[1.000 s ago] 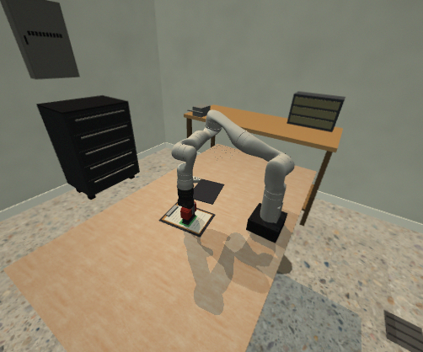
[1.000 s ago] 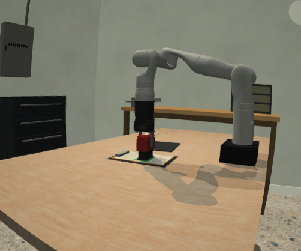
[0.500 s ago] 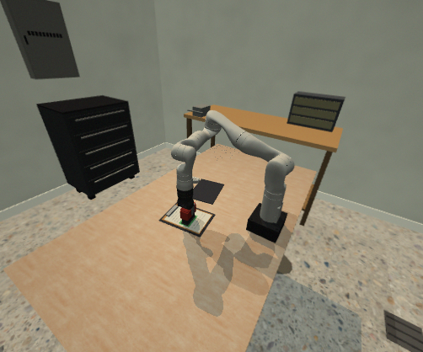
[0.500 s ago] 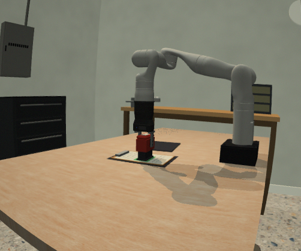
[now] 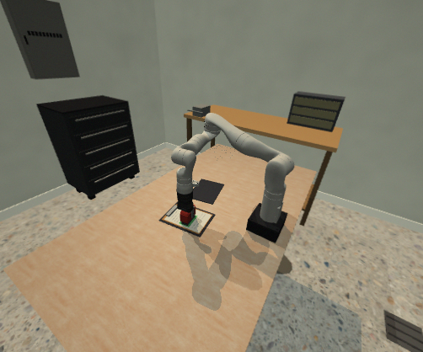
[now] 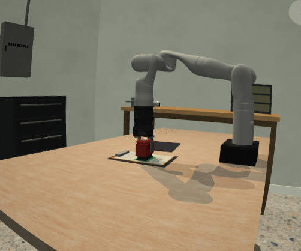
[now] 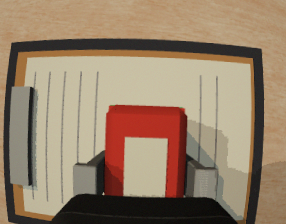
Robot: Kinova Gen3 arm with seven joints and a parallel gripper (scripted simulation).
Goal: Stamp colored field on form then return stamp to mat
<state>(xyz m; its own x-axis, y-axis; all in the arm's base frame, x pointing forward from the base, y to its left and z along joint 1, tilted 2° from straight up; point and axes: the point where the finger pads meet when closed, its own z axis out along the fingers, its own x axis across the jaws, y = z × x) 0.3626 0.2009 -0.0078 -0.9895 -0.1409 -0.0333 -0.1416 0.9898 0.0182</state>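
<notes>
My gripper is now 1 cm above the red stamp. From my hand the other things lie so: clipboard: 3 cm ahead, 1 cm to the right, 5 cm below; then dark mat: 8 cm ahead, 28 cm to the right, 5 cm below.
</notes>
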